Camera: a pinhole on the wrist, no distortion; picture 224 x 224 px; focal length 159.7 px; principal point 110.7 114.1 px. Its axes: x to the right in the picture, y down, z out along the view. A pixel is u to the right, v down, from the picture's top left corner.
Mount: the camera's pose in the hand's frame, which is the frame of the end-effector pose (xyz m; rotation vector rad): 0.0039 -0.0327 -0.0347 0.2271 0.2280 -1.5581
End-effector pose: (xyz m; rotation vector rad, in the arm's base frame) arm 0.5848 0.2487 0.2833 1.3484 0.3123 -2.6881
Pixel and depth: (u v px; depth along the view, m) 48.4 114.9 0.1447
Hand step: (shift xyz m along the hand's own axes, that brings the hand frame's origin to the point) 0.0047 -0.0200 0.1201
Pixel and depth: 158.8 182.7 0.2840
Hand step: 0.1261 -0.1958 0.2129
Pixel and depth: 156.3 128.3 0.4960
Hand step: 0.0484 -0.3102 0.4001
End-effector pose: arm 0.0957 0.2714 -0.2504 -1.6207 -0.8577 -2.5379
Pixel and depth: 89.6 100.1 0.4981
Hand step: -0.0395 -0.1121 0.4614
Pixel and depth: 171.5 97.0 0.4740
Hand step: -0.0464 -0.3412 0.3679
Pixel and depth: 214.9 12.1 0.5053
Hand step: -0.3183 -0.4933 0.3554
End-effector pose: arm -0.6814 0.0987 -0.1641 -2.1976 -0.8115 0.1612
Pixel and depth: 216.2 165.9 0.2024
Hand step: 0.0698 -0.2186 0.1210
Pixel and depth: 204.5 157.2 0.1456
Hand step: 0.0433 -0.1562 0.0804
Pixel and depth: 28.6 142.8 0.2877
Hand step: 0.0557 0.0268 0.2833
